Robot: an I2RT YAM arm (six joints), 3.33 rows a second.
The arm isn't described. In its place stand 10 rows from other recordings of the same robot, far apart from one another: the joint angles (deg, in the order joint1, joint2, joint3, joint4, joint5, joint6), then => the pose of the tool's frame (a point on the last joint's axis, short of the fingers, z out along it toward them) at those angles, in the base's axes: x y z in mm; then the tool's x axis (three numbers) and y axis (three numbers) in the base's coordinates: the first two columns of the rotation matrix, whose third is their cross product.
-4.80 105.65 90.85 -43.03 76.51 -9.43 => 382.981 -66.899 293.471 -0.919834 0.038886 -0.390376 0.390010 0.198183 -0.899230
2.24 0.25 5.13 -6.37 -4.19 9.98 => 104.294 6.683 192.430 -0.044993 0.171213 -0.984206 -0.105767 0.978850 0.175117
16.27 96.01 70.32 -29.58 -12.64 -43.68 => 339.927 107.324 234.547 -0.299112 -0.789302 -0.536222 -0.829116 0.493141 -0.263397
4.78 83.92 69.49 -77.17 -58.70 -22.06 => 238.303 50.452 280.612 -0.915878 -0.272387 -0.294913 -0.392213 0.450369 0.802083
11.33 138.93 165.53 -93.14 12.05 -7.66 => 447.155 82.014 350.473 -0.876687 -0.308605 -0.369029 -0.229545 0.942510 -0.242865
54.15 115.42 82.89 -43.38 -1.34 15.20 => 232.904 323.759 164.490 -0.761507 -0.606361 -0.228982 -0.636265 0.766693 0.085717
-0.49 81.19 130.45 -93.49 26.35 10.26 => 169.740 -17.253 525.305 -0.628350 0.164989 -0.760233 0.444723 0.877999 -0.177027
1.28 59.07 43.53 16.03 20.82 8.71 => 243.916 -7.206 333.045 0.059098 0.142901 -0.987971 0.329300 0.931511 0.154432
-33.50 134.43 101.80 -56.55 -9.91 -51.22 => 374.507 -240.533 111.391 -0.944481 -0.295761 -0.143112 -0.310743 0.945570 0.096625
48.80 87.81 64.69 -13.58 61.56 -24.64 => 242.052 228.970 281.933 -0.402022 -0.760660 -0.509680 -0.067719 0.579821 -0.811925
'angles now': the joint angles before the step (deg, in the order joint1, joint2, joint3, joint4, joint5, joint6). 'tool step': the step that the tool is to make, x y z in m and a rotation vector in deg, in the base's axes. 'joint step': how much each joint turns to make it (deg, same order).
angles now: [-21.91, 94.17, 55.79, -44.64, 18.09, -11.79]
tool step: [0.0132, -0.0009, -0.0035, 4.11, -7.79, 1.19]
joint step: [0.00, 0.79, -0.21, 6.71, -6.82, -0.03]
